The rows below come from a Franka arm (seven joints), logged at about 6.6 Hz.
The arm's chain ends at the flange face. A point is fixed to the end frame.
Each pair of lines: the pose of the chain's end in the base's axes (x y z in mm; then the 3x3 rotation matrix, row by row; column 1 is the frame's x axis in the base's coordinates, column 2 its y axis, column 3 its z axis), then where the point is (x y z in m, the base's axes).
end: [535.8, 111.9, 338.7], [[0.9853, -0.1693, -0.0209], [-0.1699, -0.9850, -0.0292], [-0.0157, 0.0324, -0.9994]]
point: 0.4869 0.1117 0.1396
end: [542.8, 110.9, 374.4], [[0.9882, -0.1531, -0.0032], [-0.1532, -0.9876, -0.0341], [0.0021, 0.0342, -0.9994]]
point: 0.4974 0.1090 0.1745
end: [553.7, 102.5, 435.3], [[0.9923, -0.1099, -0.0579], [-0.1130, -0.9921, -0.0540], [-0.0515, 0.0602, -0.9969]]
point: 0.4972 0.0948 0.2384
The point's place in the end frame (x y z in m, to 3 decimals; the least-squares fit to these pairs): -0.045 0.002 0.200
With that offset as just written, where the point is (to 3 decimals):
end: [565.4, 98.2, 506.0], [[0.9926, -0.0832, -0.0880], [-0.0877, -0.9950, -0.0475], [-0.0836, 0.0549, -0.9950]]
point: 0.503 0.091 0.311
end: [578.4, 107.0, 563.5], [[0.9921, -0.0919, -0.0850], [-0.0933, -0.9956, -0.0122], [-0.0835, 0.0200, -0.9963]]
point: 0.517 0.107 0.368
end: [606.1, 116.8, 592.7], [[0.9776, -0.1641, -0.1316], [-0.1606, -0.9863, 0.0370], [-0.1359, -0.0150, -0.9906]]
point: 0.535 0.129 0.401
